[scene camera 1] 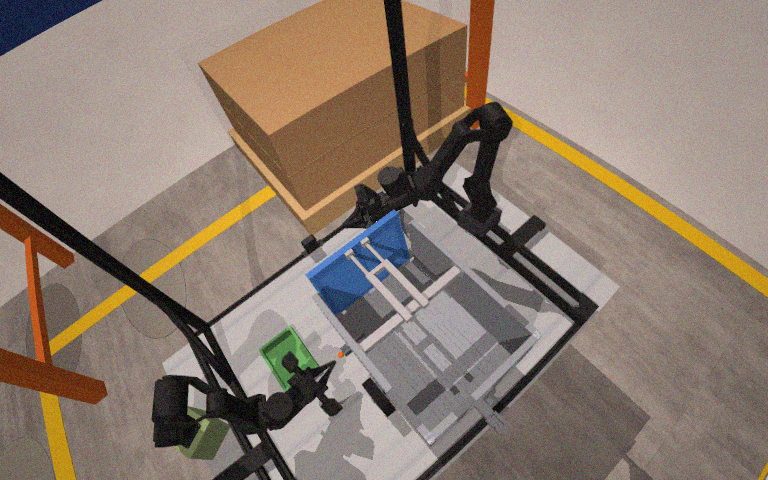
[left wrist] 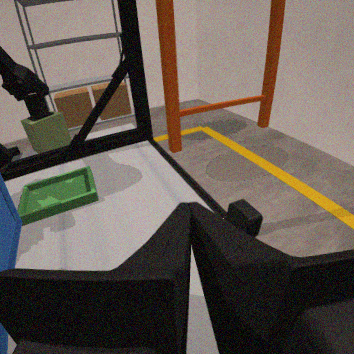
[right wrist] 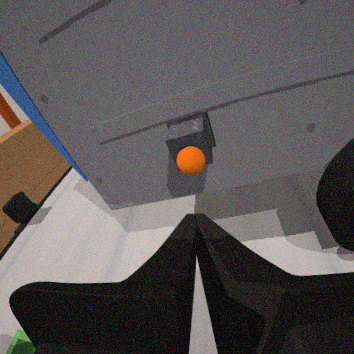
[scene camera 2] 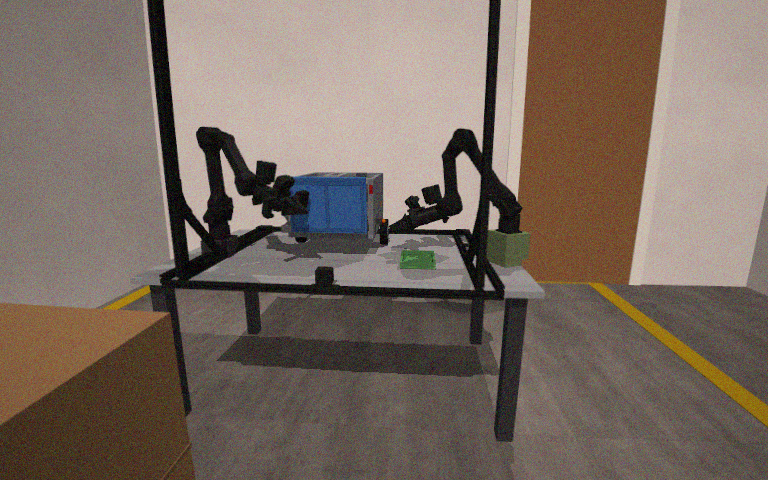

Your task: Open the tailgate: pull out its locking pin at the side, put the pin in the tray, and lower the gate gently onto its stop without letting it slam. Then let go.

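Frame: origin at the left arm's base, x up, y ahead, z left, level; metres.
Seen in the pictures: left gripper, fingertip midpoint: (scene camera 1: 342,226) (left wrist: 187,210) (scene camera 2: 307,212); right gripper, fingertip midpoint: (scene camera 1: 335,361) (right wrist: 194,221) (scene camera 2: 389,227); left arm's base at its link origin: (scene camera 1: 480,211) (scene camera 2: 219,237); right arm's base at its link origin: (scene camera 1: 185,430) (left wrist: 40,115) (scene camera 2: 508,231).
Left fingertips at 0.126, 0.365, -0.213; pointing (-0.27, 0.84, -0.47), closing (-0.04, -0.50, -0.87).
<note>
Offsets run from my left fingertips to a thing's top centre, as dx, dy, dz. "*": to the spot under its first point.
The blue tailgate (scene camera 1: 334,288) (scene camera 2: 331,206) (left wrist: 7,220) (right wrist: 31,112) stands upright at the end of the grey truck bed. The locking pin's orange knob (scene camera 1: 340,354) (scene camera 2: 383,220) (right wrist: 191,160) sits at the dark bracket {* -0.070, +0.213, +0.252} (right wrist: 207,131) on the bed's side. The green tray {-0.167, +0.354, +0.099} (scene camera 1: 287,341) (scene camera 2: 417,260) (left wrist: 57,195) (right wrist: 20,342) lies on the table, with no pin visible in it. My right gripper (scene camera 1: 334,362) (scene camera 2: 393,226) (right wrist: 194,221) is shut and empty, its tips just short of the knob. My left gripper (scene camera 1: 351,223) (scene camera 2: 305,202) (left wrist: 187,210) is shut and empty outside the gate's face.
A green block (scene camera 1: 206,434) (scene camera 2: 508,247) (left wrist: 46,132) is at the right arm's base. A small black block {* -0.137, +0.074, -0.132} (scene camera 1: 308,243) (scene camera 2: 323,275) (left wrist: 245,217) (right wrist: 20,207) sits on the frame's edge beyond the gate. Large cardboard boxes (scene camera 1: 339,73) stand off the table. Black frame posts (scene camera 1: 399,73) (scene camera 2: 491,84) rise beside both arms.
</note>
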